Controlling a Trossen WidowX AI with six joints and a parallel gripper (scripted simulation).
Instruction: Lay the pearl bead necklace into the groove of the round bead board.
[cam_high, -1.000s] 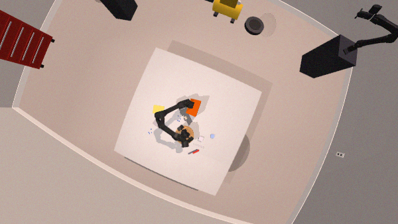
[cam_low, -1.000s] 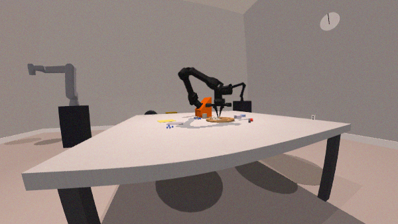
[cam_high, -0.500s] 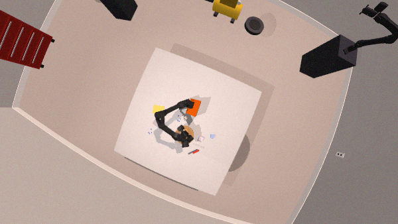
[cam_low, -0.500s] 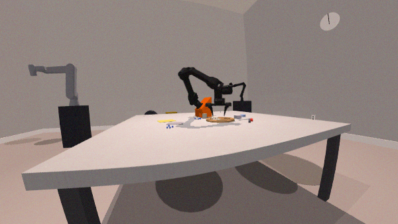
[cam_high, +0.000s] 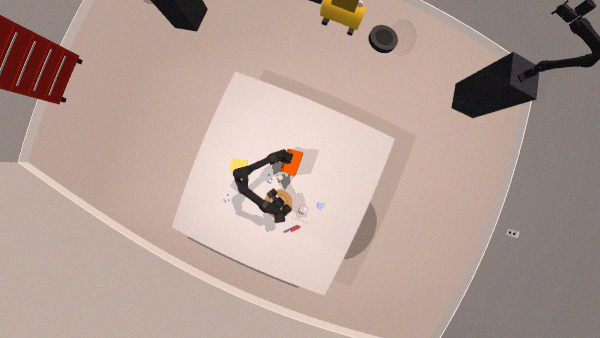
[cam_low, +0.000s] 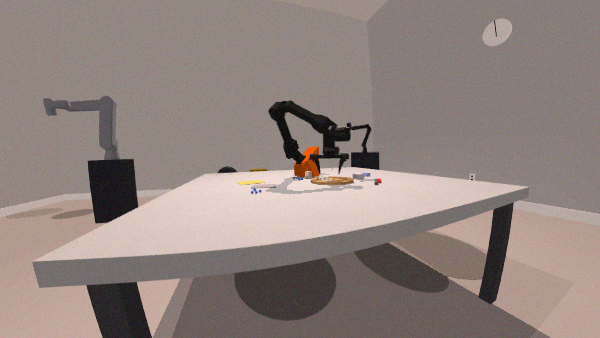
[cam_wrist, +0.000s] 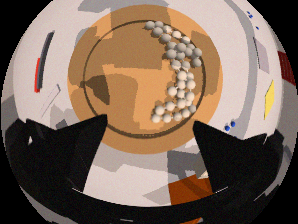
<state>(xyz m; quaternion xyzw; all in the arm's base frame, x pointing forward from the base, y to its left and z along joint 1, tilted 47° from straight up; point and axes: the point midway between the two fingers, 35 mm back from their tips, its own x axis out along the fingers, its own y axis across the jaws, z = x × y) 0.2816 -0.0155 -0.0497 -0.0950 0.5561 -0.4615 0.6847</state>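
Now: gripper tip 4 cm short of the round tan bead board, 1 cm to the left of it and 2 cm above it. From my gripper tip the other things lie so: tool 18 cm ahead, 14 cm to the left, 2 cm below; then white square 2 cm ahead, 17 cm to the left, 2 cm below; then pale blue cube 4 cm behind, 27 cm to the left, 2 cm below.
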